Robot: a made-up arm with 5 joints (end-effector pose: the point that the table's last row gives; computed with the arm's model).
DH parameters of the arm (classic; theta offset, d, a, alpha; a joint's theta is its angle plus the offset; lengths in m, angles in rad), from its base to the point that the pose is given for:
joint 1: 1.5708 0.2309 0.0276 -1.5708
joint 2: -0.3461 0 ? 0
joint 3: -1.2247 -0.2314 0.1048 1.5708
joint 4: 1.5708 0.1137 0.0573 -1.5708
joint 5: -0.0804 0 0.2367 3.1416
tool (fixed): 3.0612 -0.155 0 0
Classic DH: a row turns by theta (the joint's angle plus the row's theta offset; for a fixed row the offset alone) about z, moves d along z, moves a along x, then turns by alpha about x.
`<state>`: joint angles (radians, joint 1 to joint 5).
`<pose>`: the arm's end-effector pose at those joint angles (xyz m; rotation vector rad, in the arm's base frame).
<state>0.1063 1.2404 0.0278 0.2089 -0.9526</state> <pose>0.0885 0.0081 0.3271 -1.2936 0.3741 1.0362</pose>
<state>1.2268 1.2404 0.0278 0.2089 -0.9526</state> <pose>0.0312 0.0832 0.3271 -1.5069 -0.4312 1.9458</pose>
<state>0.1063 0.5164 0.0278 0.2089 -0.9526</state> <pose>0.0945 -0.0480 0.2838 -0.6084 0.0388 1.0847</pose>
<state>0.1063 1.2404 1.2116 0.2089 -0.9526</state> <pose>0.0497 0.3718 0.3159 -2.3747 0.9637 0.6963</pose>
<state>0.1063 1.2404 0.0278 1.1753 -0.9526</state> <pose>0.3077 -0.0029 0.3164 -1.5918 -0.5150 1.5645</pose>
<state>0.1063 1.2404 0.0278 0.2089 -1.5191</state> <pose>0.2114 0.0368 0.3668 -1.2127 0.7684 1.5058</pose>
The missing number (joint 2, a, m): 0.2326
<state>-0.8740 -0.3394 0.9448 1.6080 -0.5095</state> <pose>0.1960 -0.3520 0.4000 -1.3366 -0.8887 0.2037</pose>
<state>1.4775 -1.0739 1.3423 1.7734 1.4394</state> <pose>-0.1458 0.4202 0.4597 1.7301 -0.3905 0.2654</pose>
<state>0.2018 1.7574 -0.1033 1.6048 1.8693</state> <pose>0.3469 0.2327 -0.1244 0.3505 -1.5283 0.0161</pose>
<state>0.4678 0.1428 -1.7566 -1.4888 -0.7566</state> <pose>0.0705 -0.0081 -0.0246 1.7180 1.1222 2.0070</pose>
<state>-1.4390 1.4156 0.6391 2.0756 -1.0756</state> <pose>0.3889 -0.3932 0.2979 -1.4166 0.7019 1.7209</pose>
